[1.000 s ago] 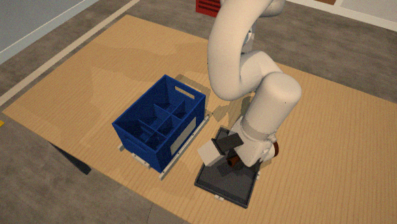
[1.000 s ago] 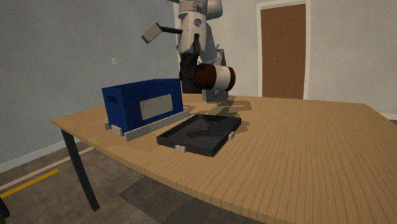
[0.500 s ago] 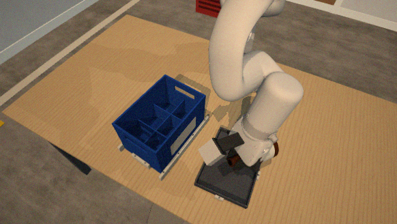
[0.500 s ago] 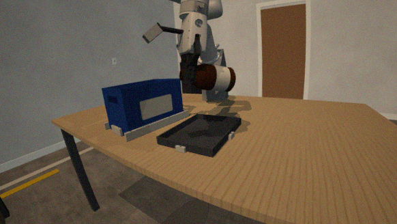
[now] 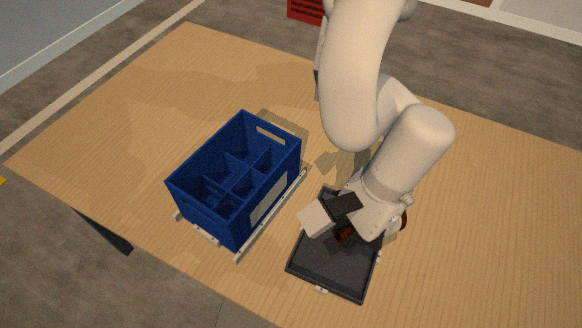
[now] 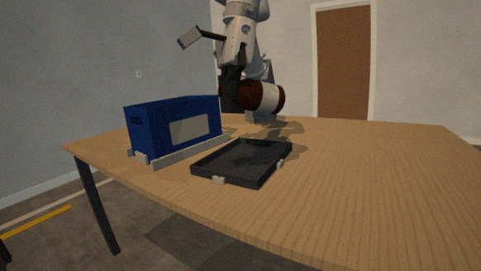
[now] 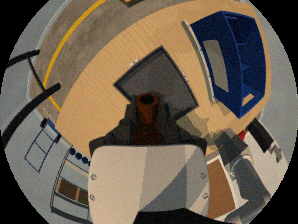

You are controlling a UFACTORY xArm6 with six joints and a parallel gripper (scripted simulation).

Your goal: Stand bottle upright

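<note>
Now: hand 50 mm past the brown bottle, 20 mm to the right of it and 20 mm above it. Also, from my hand: tray: 60 mm behind, 30 mm to the right, 190 mm below; then blue crate: 10 mm ahead, 300 mm to the right, 120 mm below.
</note>
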